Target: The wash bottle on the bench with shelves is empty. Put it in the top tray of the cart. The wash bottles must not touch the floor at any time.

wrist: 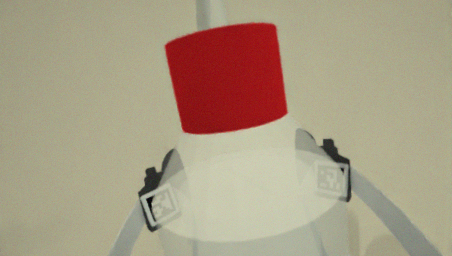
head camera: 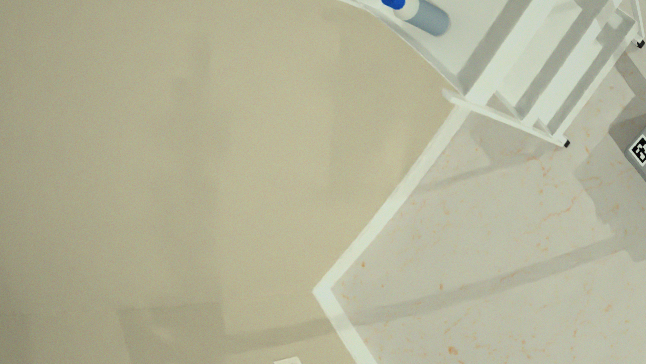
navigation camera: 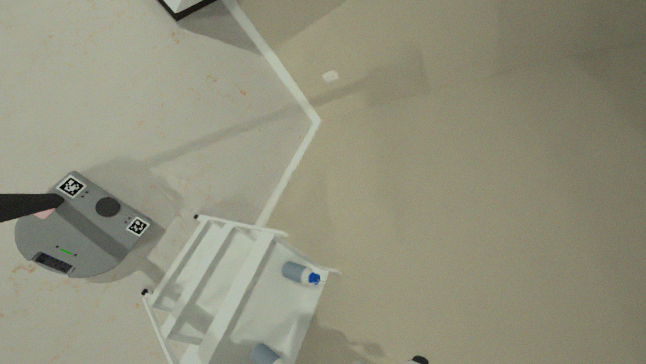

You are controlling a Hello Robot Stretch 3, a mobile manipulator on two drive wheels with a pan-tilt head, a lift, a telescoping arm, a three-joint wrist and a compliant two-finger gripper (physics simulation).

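Places are measured from the robot's base along level axes (x ahead, y left, z up), in millimetres.
Pixels of known places: robot's base, origin of the base link: [navigation camera: 107,206].
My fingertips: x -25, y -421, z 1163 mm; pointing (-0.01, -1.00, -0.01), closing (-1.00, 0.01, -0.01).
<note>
For each thing: its middle in the pictures, then the offset to it from my fingertips. "*": a spot on its surface instead.
- white cart, surface spot: [head camera: 505,50] * dx +96, dy +73, dz -452 mm
- blue-capped bottle, body centre: [head camera: 414,8] [navigation camera: 302,275] dx +145, dy -94, dz -414 mm
- second grey-blue bottle, surface spot: [navigation camera: 264,352] * dx -109, dy -124, dz -452 mm
- white wall plate, body centre: [navigation camera: 330,76] dx +1410, dy +97, dz -763 mm
In the wrist view my gripper [wrist: 238,157] is shut on a translucent wash bottle [wrist: 226,80] with a red cap, one fingertip on each side of its shoulder. Wall lies behind it; its lower end is cut off. The white cart [head camera: 505,50] [navigation camera: 240,292] shows at the top right of the head view and bottom centre of the navigation view. Its top tray [head camera: 470,30] [navigation camera: 285,310] holds a blue-capped bottle [head camera: 425,19] [navigation camera: 299,273] with a grey-blue body, and a second grey-blue bottle [navigation camera: 264,352], partly cut off in the navigation view. The held bottle's distance from the cart is unclear.
My base [navigation camera: 85,230] [head camera: 641,162] stands on the marbled floor close to the cart. The cart is by the beige wall and its white skirting board [head camera: 395,205] [navigation camera: 280,75]. White furniture with a black base edge [navigation camera: 192,9] shows at the navigation view's top. A white wall plate [navigation camera: 330,76] is nearby.
</note>
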